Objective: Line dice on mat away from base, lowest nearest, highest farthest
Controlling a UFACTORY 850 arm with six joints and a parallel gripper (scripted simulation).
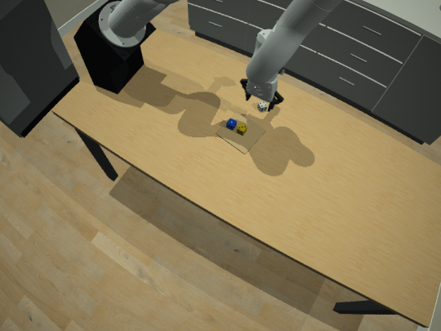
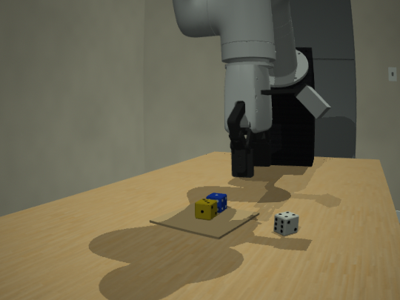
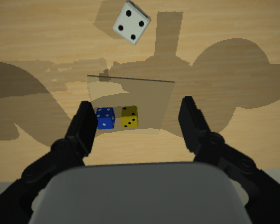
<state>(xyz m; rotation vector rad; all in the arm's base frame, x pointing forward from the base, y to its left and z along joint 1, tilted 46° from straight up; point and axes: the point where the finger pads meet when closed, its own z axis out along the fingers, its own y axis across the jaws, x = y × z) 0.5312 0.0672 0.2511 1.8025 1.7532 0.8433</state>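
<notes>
Right now my hand is 90 mm above the white die and 60 mm to the right of it. The rest, counted from my hand: tan mat (100 mm below, 90 mm to the right, 20 mm behind); blue die (90 mm to the right, 90 mm below, 60 mm behind); yellow die (90 mm to the right, 90 mm below, 20 mm behind).
</notes>
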